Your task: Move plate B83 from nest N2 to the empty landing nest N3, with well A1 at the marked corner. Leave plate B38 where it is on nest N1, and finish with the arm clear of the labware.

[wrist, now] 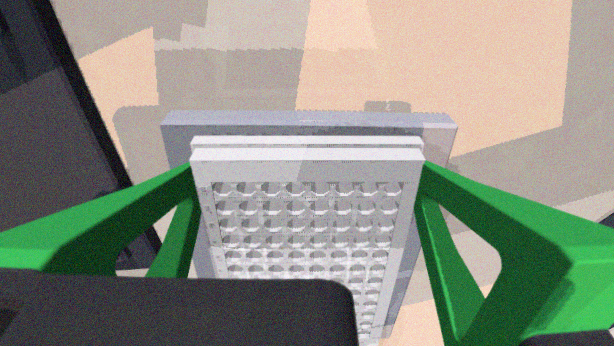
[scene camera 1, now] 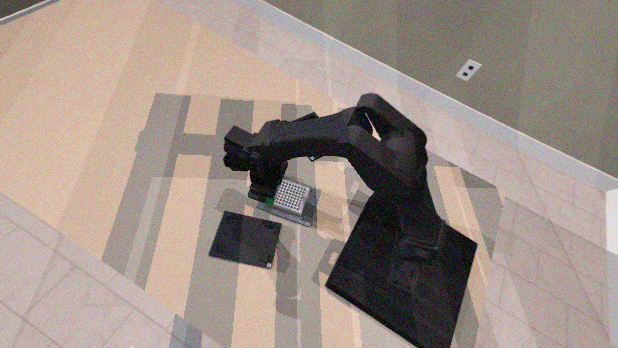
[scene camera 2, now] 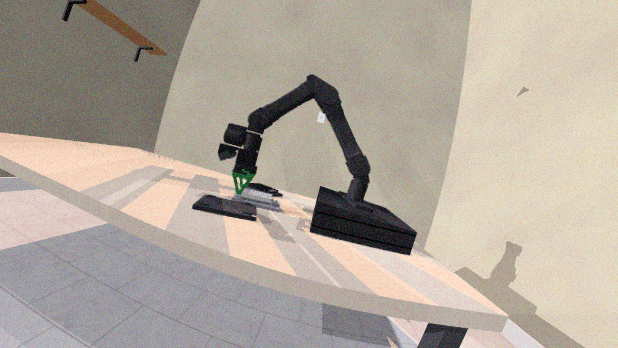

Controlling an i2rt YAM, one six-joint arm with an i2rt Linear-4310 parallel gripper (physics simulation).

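My gripper (scene camera 2: 241,192) (wrist: 307,173) is shut on a white many-well plate (scene camera 1: 291,196) (scene camera 2: 259,193) (wrist: 305,200), one green finger on each side. The plate is level, over a light grey nest (scene camera 1: 287,217) (scene camera 2: 272,205) (wrist: 305,119) whose rim shows past the plate's far edge; whether it touches the nest is unclear. A dark nest (scene camera 1: 245,240) (scene camera 2: 225,206) (wrist: 35,100) beside it bears no plate and has a small white corner mark. Another dark nest (scene camera 2: 268,189) is at the back, mostly hidden by the arm in scene camera 1. Plate and nest labels are not readable; a second plate does not show clearly.
The black arm base (scene camera 1: 400,280) (scene camera 2: 362,225) stands to the right of the nests. The arm passes over the back nest. The camera housing covers the lower left and middle of the wrist view and hides the near end of the plate. Striped shadows lie on the table.
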